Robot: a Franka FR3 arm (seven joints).
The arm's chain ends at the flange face. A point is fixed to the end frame.
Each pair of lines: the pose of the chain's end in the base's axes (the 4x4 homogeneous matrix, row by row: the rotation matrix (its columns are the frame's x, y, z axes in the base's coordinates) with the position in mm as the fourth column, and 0 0 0 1 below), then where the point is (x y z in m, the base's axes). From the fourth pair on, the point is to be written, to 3 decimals.
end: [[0.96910 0.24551 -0.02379 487.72], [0.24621 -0.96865 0.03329 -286.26], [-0.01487 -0.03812 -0.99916 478.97], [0 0 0 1]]
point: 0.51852 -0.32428 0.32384
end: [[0.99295 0.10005 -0.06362 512.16], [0.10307 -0.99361 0.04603 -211.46], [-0.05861 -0.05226 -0.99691 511.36], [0 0 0 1]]
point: 0.53010 -0.25205 0.35487
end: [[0.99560 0.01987 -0.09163 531.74], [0.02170 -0.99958 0.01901 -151.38], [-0.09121 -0.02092 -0.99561 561.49], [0 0 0 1]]
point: 0.54142 -0.19826 0.40603
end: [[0.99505 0.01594 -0.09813 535.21], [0.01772 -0.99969 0.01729 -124.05], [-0.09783 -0.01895 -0.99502 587.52], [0 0 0 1]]
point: 0.544 -0.171 0.432
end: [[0.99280 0.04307 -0.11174 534.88], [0.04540 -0.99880 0.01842 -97.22], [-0.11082 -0.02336 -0.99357 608.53], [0 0 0 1]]
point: 0.543 -0.144 0.453
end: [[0.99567 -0.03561 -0.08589 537.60], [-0.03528 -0.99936 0.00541 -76.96], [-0.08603 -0.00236 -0.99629 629.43], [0 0 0 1]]
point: 0.545 -0.127 0.475
